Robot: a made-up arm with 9 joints. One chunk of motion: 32 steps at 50 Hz.
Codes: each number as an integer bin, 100 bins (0 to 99) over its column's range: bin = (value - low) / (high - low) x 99, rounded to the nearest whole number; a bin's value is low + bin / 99 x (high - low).
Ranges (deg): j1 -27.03..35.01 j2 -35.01..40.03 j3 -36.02..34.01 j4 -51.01..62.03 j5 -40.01..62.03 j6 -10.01..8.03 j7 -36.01..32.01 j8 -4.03..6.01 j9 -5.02..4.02
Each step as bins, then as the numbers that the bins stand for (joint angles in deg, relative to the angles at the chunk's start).
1 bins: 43 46 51 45 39 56 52 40 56
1 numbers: -0.08 -0.14 0.06 0.37 0.19 0.19 -0.28 0.03 0.09
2 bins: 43 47 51 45 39 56 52 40 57
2 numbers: -0.08 0.62 0.06 0.37 0.19 0.19 -0.28 0.03 0.18
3 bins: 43 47 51 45 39 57 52 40 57
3 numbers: -0.08 0.62 0.06 0.37 0.19 0.38 -0.28 0.03 0.18
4 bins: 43 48 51 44 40 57 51 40 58
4 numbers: -0.08 1.37 0.06 -0.77 1.22 0.38 -0.97 0.03 0.28
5 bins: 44 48 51 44 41 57 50 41 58
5 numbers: 0.54 1.37 0.06 -0.77 2.25 0.38 -1.66 0.13 0.28
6 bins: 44 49 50 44 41 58 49 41 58
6 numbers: 0.54 2.13 -0.65 -0.77 2.25 0.56 -2.34 0.13 0.28
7 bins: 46 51 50 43 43 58 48 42 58
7 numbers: 1.80 3.65 -0.65 -1.91 4.31 0.56 -3.03 0.23 0.28
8 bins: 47 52 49 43 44 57 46 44 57
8 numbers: 2.42 4.40 -1.36 -1.91 5.34 0.38 -4.40 0.43 0.18
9 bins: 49 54 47 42 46 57 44 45 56
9 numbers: 3.68 5.92 -2.77 -3.05 7.40 0.38 -5.78 0.53 0.09
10 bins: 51 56 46 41 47 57 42 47 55
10 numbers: 4.93 7.44 -3.48 -4.20 8.43 0.38 -7.15 0.74 0.00
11 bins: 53 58 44 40 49 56 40 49 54
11 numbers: 6.18 8.95 -4.90 -5.34 10.49 0.19 -8.53 0.94 -0.09
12 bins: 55 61 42 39 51 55 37 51 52
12 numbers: 7.44 11.23 -6.31 -6.48 12.56 0.01 -10.59 1.14 -0.27
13 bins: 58 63 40 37 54 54 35 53 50
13 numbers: 9.32 12.74 -7.73 -8.76 15.65 -0.17 -11.96 1.34 -0.45
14 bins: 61 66 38 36 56 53 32 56 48
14 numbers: 11.20 15.02 -9.14 -9.90 17.71 -0.35 -14.02 1.65 -0.64
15 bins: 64 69 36 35 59 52 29 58 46
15 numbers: 13.08 17.29 -10.55 -11.05 20.80 -0.53 -16.08 1.85 -0.82
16 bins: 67 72 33 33 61 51 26 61 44
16 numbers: 14.96 19.56 -12.68 -13.33 22.86 -0.72 -18.15 2.16 -1.00
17 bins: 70 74 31 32 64 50 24 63 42
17 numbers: 16.84 21.08 -14.09 -14.47 25.96 -0.90 -19.52 2.36 -1.18
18 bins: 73 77 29 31 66 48 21 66 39
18 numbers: 18.72 23.35 -15.51 -15.61 28.02 -1.26 -21.58 2.66 -1.46
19 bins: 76 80 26 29 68 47 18 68 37
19 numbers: 20.60 25.63 -17.63 -17.90 30.08 -1.45 -23.64 2.87 -1.64
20 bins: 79 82 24 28 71 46 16 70 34
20 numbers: 22.48 27.14 -19.04 -19.04 33.17 -1.63 -25.02 3.07 -1.92
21 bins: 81 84 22 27 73 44 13 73 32
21 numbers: 23.73 28.66 -20.46 -20.18 35.23 -1.99 -27.08 3.37 -2.10
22 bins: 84 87 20 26 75 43 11 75 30
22 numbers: 25.61 30.93 -21.87 -21.32 37.29 -2.17 -28.45 3.58 -2.28
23 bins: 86 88 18 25 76 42 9 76 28
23 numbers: 26.86 31.69 -23.29 -22.46 38.32 -2.36 -29.83 3.68 -2.46
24 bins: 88 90 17 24 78 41 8 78 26
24 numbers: 28.12 33.21 -23.99 -23.61 40.39 -2.54 -30.51 3.88 -2.65
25 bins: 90 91 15 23 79 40 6 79 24
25 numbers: 29.37 33.97 -25.41 -24.75 41.42 -2.72 -31.89 3.98 -2.83
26 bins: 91 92 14 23 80 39 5 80 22
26 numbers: 30.00 34.72 -26.12 -24.75 42.45 -2.90 -32.57 4.08 -3.01
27 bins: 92 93 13 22 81 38 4 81 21
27 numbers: 30.62 35.48 -26.82 -25.89 43.48 -3.09 -33.26 4.18 -3.10
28 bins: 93 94 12 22 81 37 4 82 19
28 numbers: 31.25 36.24 -27.53 -25.89 43.48 -3.27 -33.26 4.29 -3.29
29 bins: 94 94 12 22 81 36 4 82 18
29 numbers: 31.88 36.24 -27.53 -25.89 43.48 -3.45 -33.26 4.29 -3.38
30 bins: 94 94 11 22 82 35 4 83 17
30 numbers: 31.88 36.24 -28.24 -25.89 44.51 -3.63 -33.26 4.39 -3.47
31 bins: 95 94 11 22 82 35 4 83 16
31 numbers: 32.50 36.24 -28.24 -25.89 44.51 -3.63 -33.26 4.39 -3.56
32 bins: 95 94 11 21 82 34 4 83 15
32 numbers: 32.50 36.24 -28.24 -27.03 44.51 -3.81 -33.26 4.39 -3.65
